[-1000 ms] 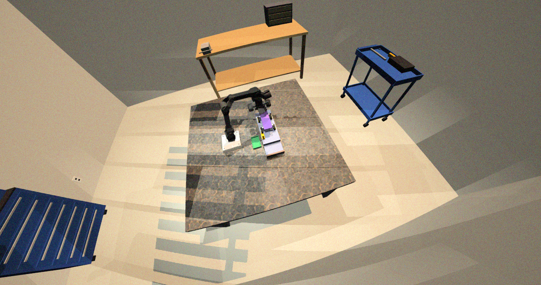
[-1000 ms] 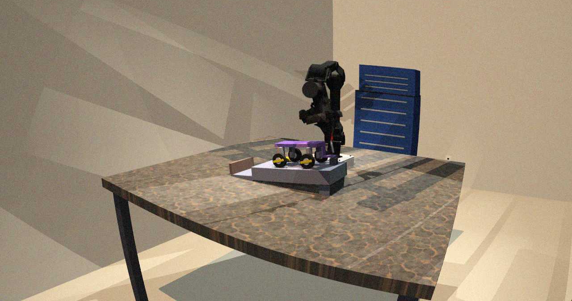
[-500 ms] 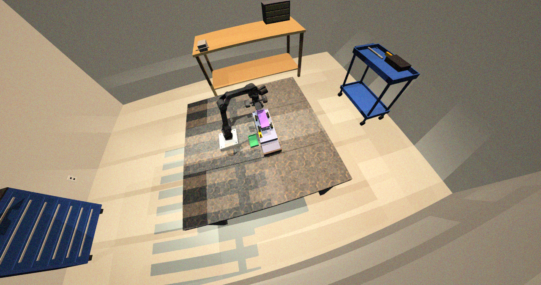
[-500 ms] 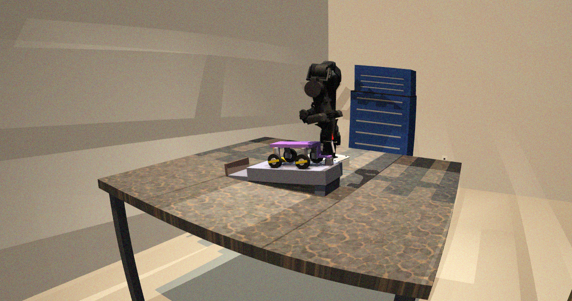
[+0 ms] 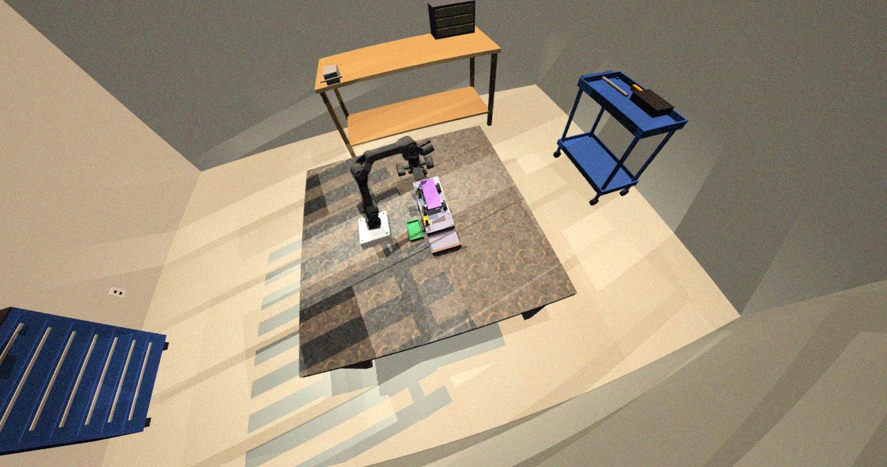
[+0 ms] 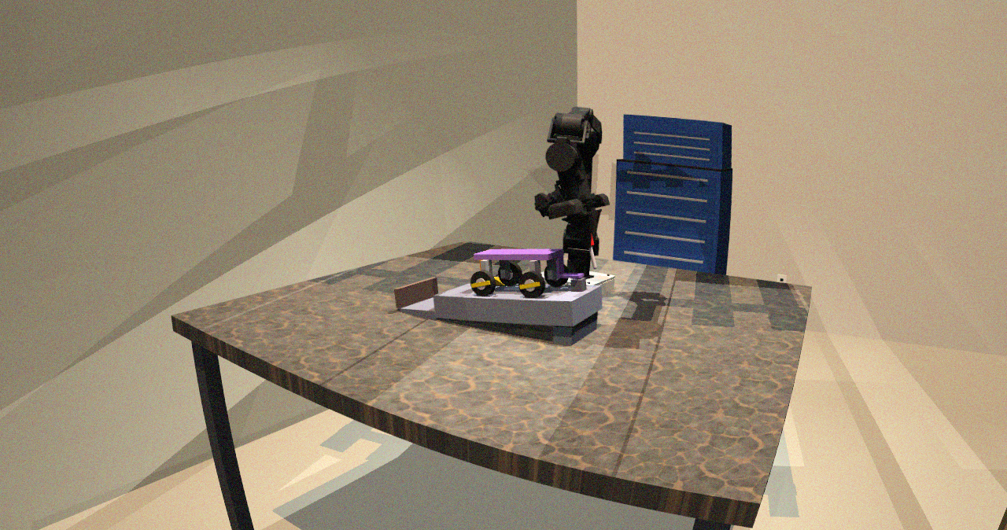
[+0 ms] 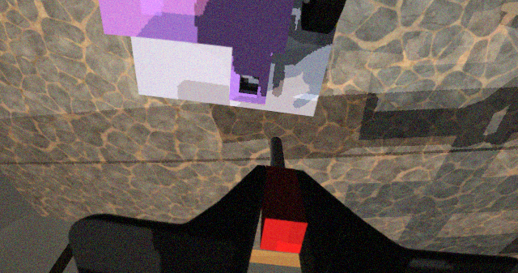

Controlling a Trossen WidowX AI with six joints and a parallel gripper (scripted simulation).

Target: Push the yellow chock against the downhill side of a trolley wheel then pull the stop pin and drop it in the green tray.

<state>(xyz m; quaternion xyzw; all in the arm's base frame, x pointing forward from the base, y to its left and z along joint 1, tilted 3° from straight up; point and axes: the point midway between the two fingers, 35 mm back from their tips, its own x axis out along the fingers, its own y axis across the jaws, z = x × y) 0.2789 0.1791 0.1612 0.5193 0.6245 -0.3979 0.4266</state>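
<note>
Right now my gripper tip is 60 mm past the green tray, 250 mm to the left of it and 190 mm above it. From my gripper tip the other things lie so: grey ramp 60 mm ahead, 130 mm to the right, 130 mm below; red-headed stop pin right at my gripper tip; trolley 60 mm ahead, 130 mm to the right, 60 mm below.
</note>
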